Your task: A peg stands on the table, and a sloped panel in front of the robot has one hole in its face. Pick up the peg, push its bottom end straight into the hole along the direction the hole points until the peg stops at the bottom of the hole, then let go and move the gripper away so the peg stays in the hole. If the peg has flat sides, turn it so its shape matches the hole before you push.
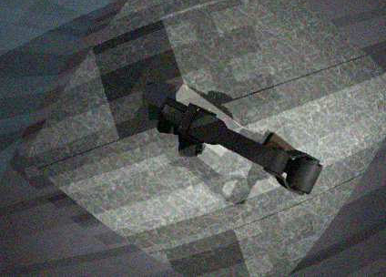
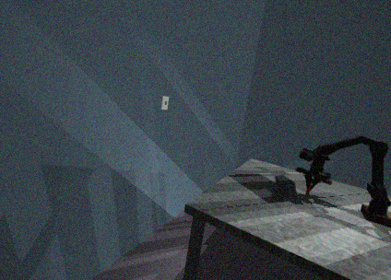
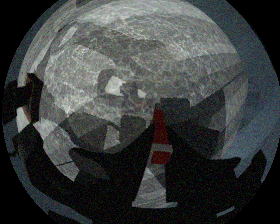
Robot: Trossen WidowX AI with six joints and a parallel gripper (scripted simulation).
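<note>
Right now the grey sloped panel is 12 cm ahead of my gripper tip, 5 cm to the right of it and 4 cm below it. The rest, counted from my gripper tip: red peg: 2 cm above.
</note>
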